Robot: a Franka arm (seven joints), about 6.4 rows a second.
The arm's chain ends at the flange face. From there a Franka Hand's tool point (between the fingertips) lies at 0.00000 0.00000 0.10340 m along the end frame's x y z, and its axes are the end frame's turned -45 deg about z.
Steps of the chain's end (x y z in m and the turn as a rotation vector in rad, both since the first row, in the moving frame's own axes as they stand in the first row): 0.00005 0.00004 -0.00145 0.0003 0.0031 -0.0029; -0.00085 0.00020 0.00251 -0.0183 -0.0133 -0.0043; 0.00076 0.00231 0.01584 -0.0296 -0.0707 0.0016; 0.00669 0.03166 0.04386 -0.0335 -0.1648 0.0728
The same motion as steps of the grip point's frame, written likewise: 0.00026 0.00027 -0.00145 -0.0020 0.0024 -0.0029; -0.00305 -0.00009 0.00248 -0.0035 -0.0223 -0.0043; -0.00842 -0.00084 0.01554 0.0291 -0.0709 0.0016; -0.03173 0.01704 0.04240 0.0928 -0.1402 0.0728
